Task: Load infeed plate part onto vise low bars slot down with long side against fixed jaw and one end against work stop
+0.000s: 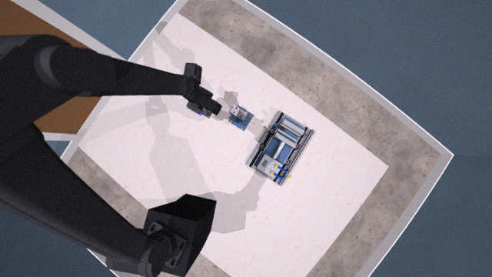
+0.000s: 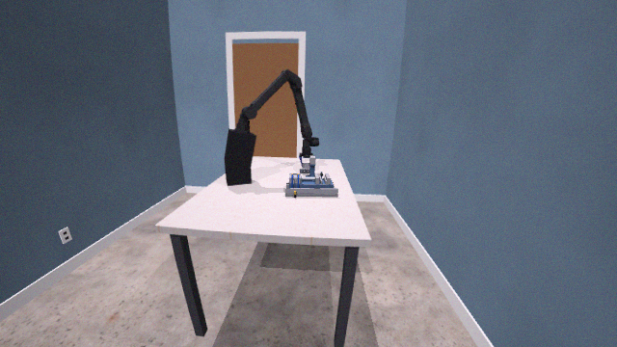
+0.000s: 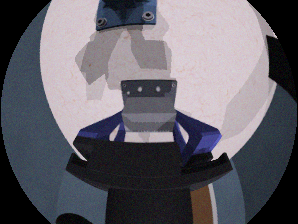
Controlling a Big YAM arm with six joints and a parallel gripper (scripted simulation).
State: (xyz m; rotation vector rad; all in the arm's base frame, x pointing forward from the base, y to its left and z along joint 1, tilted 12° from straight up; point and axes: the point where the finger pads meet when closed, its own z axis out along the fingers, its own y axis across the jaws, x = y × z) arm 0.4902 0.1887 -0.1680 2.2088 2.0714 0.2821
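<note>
Right now my hand is 50 mm above the dark square plate and 10 mm to the right of it. The rest, counted from my hand: part right at my hand.
</note>
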